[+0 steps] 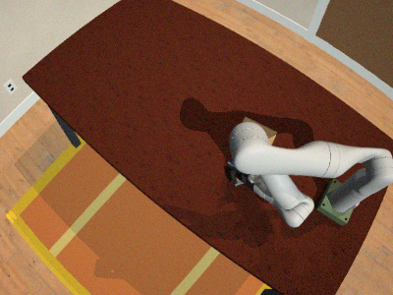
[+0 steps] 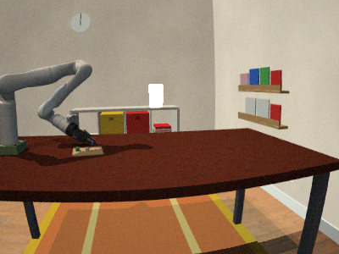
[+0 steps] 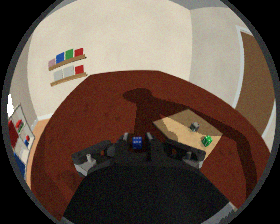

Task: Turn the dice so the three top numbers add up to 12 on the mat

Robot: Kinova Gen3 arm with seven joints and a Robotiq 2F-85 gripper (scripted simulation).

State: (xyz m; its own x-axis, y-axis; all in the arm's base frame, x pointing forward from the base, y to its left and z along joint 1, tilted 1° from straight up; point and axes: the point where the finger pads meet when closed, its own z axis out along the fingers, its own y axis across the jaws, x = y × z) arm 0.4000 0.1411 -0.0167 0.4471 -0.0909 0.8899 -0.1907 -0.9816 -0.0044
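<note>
Now: hand 10 mm short of the blue die and 10 mm above it. Round my hand: white die: 130 mm to the right, 10 mm below, 10 mm ahead; then green die: 130 mm to the right, 40 mm behind, 10 mm below; then tan mat: 130 mm to the right, 20 mm below, 10 mm ahead.
</note>
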